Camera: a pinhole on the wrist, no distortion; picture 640 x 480 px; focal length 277.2 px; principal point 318.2 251.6 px. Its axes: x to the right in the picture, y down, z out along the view. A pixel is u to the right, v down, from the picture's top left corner.
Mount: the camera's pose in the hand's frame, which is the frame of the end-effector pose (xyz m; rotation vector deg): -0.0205 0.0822 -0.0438 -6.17 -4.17 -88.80
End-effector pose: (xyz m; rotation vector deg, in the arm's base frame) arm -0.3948 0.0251 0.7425 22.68 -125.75 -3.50
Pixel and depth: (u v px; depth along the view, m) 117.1 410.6 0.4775
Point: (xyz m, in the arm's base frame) -0.9670 0.3710 0.7937
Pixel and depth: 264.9 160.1 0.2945
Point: -0.5677 0.1974 0.5376
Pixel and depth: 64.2 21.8 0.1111
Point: -0.4269 0.2380 0.6570
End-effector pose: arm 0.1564 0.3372 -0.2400 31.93 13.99 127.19
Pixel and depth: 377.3 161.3 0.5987
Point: 0.5233 0.1658 0.2088
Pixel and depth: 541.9 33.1 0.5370
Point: 0.8533 0.2003 0.0106
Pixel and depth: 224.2 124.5 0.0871
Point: 0.1274 0.2134 -0.1804
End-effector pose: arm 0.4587 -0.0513 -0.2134 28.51 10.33 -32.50
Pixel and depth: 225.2 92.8 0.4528
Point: 0.3984 0.0853 0.3221
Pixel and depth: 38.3 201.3 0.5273
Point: 0.7461 0.2821 0.4543
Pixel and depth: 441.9 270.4 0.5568
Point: 0.4470 -0.4073 0.2018
